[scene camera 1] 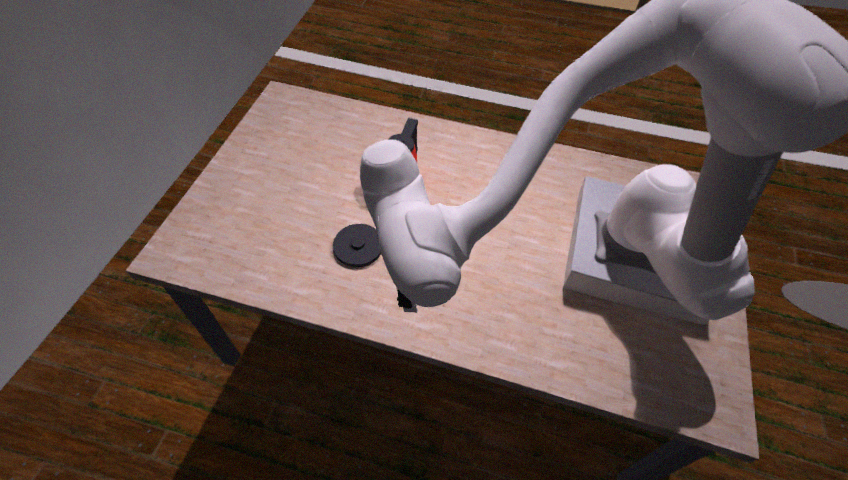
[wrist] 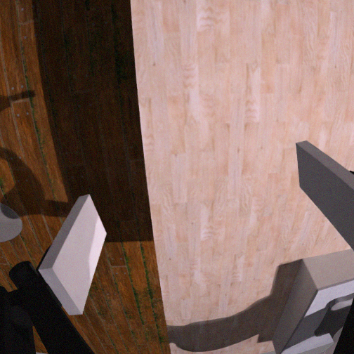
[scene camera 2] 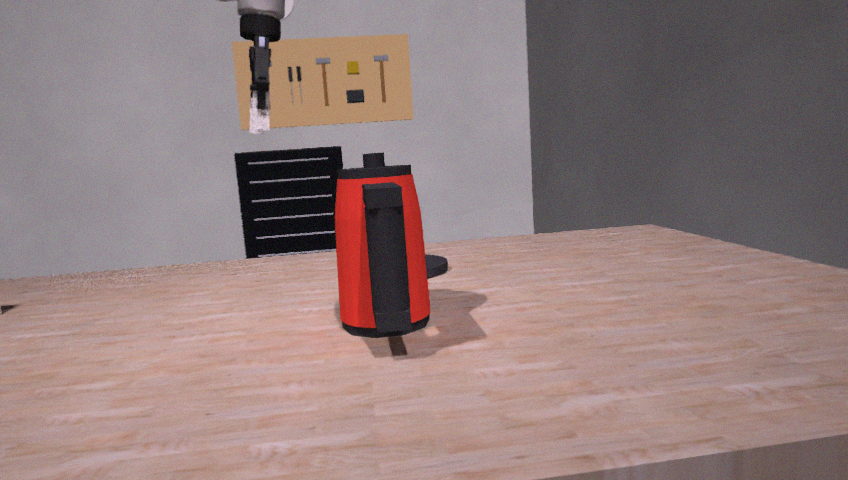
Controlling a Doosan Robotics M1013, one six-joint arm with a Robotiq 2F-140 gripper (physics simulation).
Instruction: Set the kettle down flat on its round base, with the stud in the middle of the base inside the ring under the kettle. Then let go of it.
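The red kettle (scene camera 1: 410,130) (scene camera 2: 349,255) with black lid and handle stands upright on the table, apart from its base. In scene camera 1 the arm hides most of it; in scene camera 2 its handle faces the camera. The round black base (scene camera 1: 348,252) (scene camera 2: 438,265) lies flat on the table. Its middle stud (scene camera 1: 357,243) shows in scene camera 1, and the kettle partly hides the base in scene camera 2. My gripper (scene camera 1: 407,302) (scene camera 2: 260,115) (wrist: 197,190) is open and empty, high up and away from the kettle. Neither kettle nor base shows in the wrist view.
The arm (scene camera 1: 416,237) reaches over the wooden table (scene camera 1: 249,178) (scene camera 2: 535,356) (wrist: 215,125). The grey mounting block (scene camera 1: 586,237) (wrist: 295,310) stands at the arm's foot. A black cabinet (scene camera 2: 285,208) and a tool board (scene camera 2: 392,107) show in the background. The table's long edge passes between my fingers in the wrist view.
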